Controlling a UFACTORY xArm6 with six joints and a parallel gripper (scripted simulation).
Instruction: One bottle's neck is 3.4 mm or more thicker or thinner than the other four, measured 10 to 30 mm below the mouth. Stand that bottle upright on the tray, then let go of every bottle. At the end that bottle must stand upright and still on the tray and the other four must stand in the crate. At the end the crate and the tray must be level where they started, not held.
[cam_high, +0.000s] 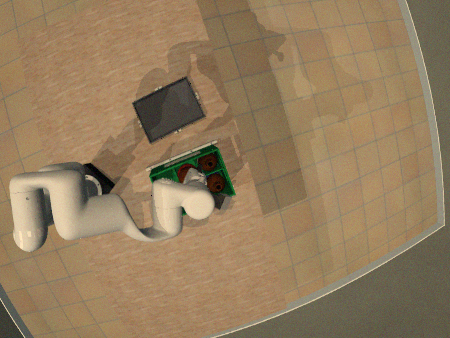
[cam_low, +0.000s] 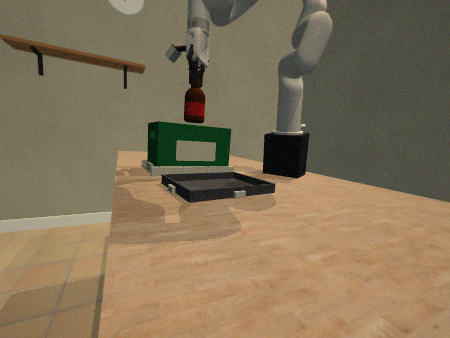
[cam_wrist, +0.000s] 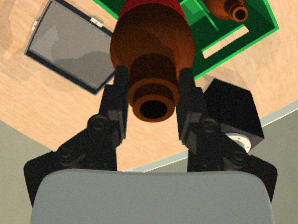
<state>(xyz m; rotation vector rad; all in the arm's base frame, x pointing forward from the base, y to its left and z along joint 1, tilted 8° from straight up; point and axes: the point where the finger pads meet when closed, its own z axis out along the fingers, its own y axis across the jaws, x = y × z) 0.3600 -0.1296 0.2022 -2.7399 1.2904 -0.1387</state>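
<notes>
Right now my hand is 7 cm above the brown bottle. The rest, counted from my hand: tray (32 cm below, 24 cm to the left, 4 cm ahead); then green crate (25 cm below, 5 cm to the right, 1 cm behind).
</notes>
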